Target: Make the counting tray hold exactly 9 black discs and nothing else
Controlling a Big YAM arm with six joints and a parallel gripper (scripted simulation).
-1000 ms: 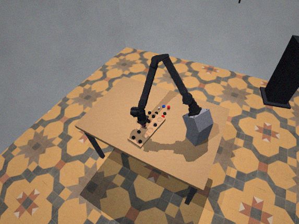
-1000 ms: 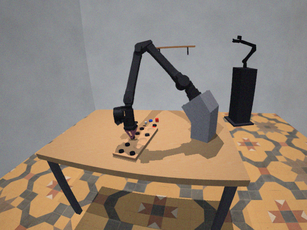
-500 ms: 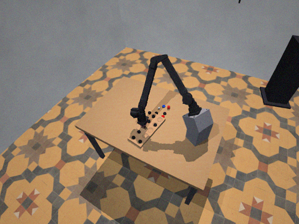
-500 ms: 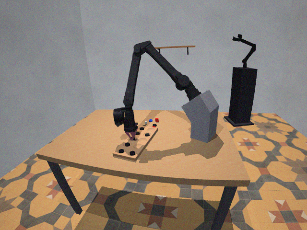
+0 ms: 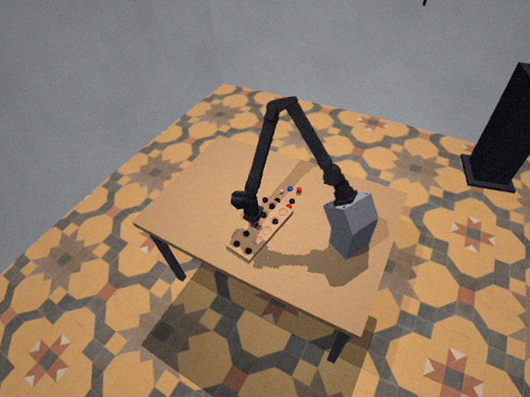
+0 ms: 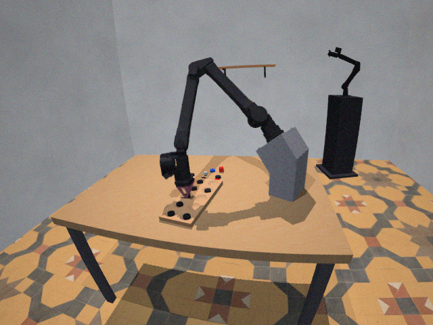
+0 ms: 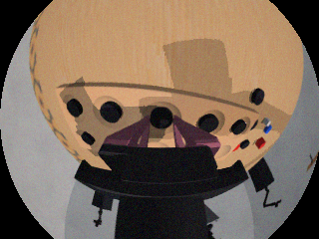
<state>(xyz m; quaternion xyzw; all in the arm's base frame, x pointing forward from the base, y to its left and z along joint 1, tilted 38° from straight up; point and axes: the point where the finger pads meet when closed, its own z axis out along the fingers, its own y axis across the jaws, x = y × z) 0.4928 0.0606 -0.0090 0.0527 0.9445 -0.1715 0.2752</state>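
Right now my hand is 30 mm past the wooden counting tray, 10 mm to the right of it and 10 mm above it. Also, from my hand: red disc (140 mm behind, 170 mm to the right, 20 mm below); then small white piece (80 mm behind, 270 mm to the right, 20 mm below); then blue disc (120 mm behind, 310 mm to the right, 20 mm below).
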